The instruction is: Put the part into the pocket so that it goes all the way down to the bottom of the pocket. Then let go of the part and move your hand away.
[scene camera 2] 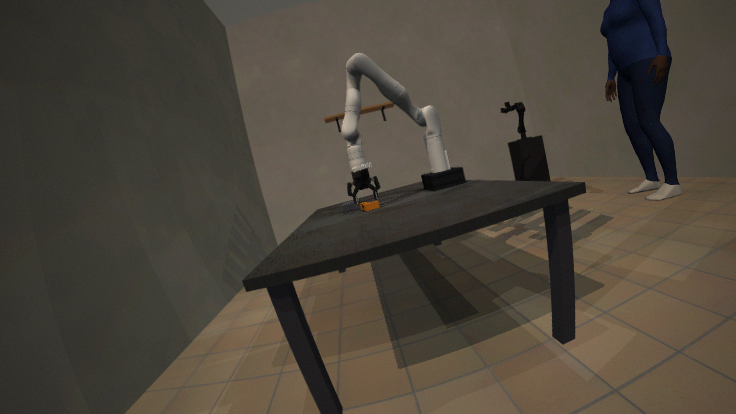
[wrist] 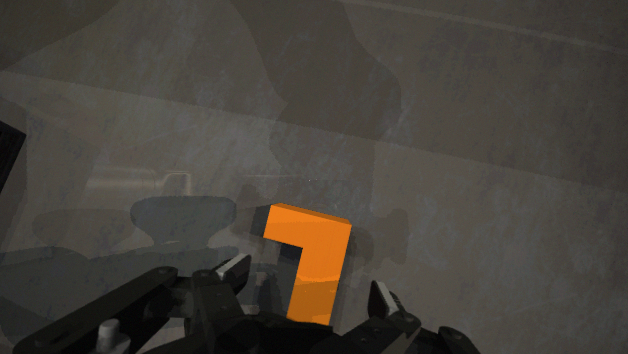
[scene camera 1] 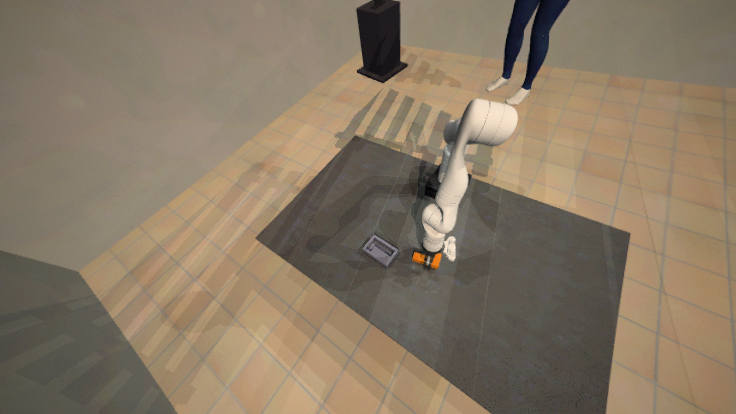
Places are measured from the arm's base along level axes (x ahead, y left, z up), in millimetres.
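Where they show: gripper, fingertip midpoint: (scene camera 2: 367, 202) (wrist: 308, 281) (scene camera 1: 429, 258); arm's base, link origin: (scene camera 2: 441, 171).
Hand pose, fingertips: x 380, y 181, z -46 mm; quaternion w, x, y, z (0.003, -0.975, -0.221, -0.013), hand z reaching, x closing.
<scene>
Each offset is from my fingertips to the top centre of the thing. Level surfaces: height alone.
The orange L-shaped part @(dx -4, dy -13, dz -4 mm) (scene camera 1: 435, 261) (scene camera 2: 370, 205) (wrist: 322, 260) lies flat on the dark table. My gripper (scene camera 1: 428, 261) (scene camera 2: 365, 200) (wrist: 308, 281) is open and low over the part. In the wrist view its fingers stand apart on either side of the part's long arm, with a gap on each side; the arm's near end is hidden by the gripper body. The grey block with the L-shaped pocket @(dx +111, dy -183, dz +3 mm) (scene camera 1: 379, 253) (scene camera 2: 349, 207) sits beside the part, left of it in both scene views. Its pocket looks empty in scene view 1. The block does not show in the wrist view.
The robot's black base (scene camera 1: 431, 186) (scene camera 2: 443, 178) stands on the table @(dz -33 mm) (scene camera 1: 540, 288) (scene camera 2: 391, 226); a dark corner (wrist: 7, 150) at the wrist view's left edge looks like it. Beyond the table stand a black pedestal (scene camera 1: 379, 41) (scene camera 2: 530, 159) and a person (scene camera 1: 540, 46) (scene camera 2: 640, 87).
</scene>
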